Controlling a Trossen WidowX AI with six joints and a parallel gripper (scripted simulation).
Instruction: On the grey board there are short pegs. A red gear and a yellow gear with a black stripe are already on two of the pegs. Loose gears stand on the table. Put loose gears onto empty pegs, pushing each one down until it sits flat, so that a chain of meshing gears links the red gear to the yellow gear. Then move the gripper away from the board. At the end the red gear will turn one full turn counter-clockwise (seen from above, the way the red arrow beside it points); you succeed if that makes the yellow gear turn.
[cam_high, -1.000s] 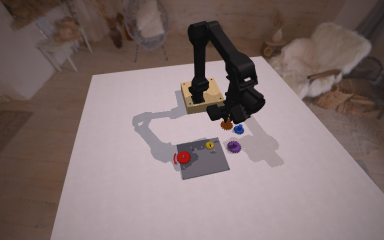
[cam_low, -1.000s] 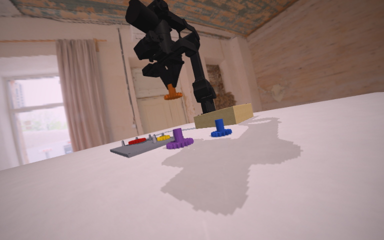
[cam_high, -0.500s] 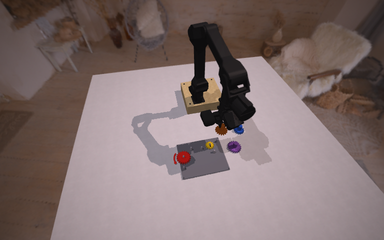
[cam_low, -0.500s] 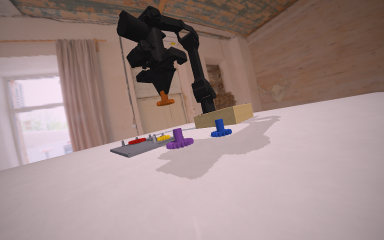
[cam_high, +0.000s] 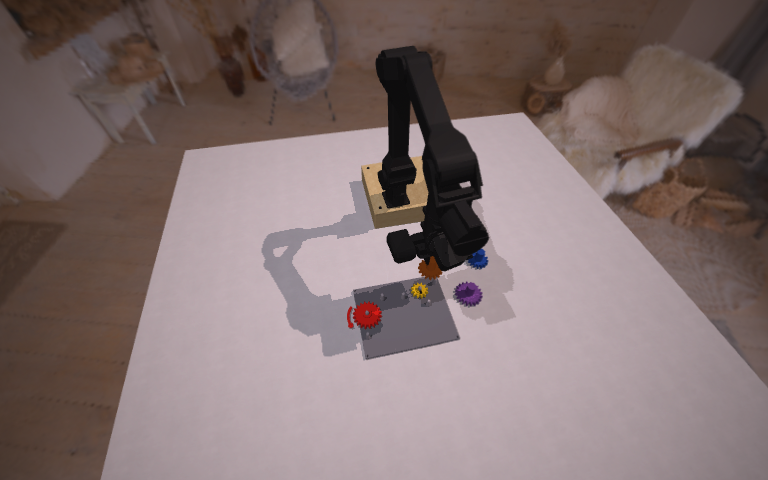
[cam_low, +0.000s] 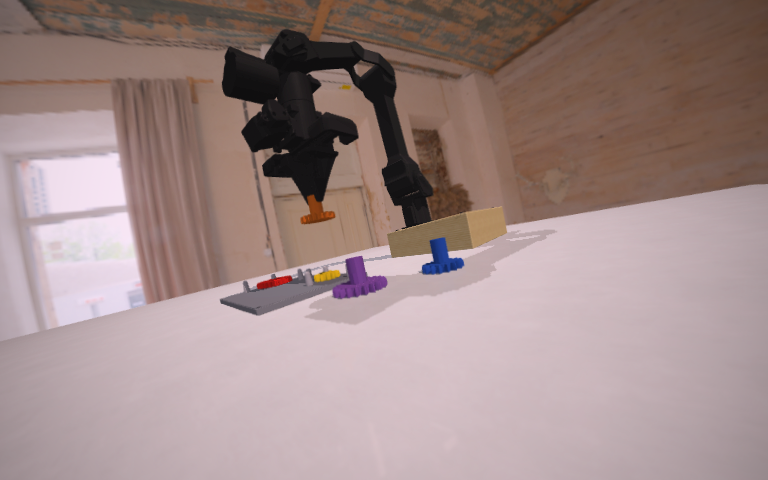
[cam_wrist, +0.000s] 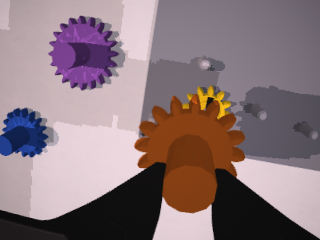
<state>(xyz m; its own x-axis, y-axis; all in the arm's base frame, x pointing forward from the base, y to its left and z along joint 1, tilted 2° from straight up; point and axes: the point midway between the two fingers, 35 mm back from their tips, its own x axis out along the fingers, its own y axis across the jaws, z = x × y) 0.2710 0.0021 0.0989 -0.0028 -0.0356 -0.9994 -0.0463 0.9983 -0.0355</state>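
The blue gear lies 16 cm to the left of my gripper tip, 11 cm below it and 6 cm behind it. Also, from my gripper tip: purple gear: 11 cm below, 10 cm to the left, 3 cm ahead; then orange gear: 1 cm below; then yellow gear: 11 cm below, 1 cm to the right.
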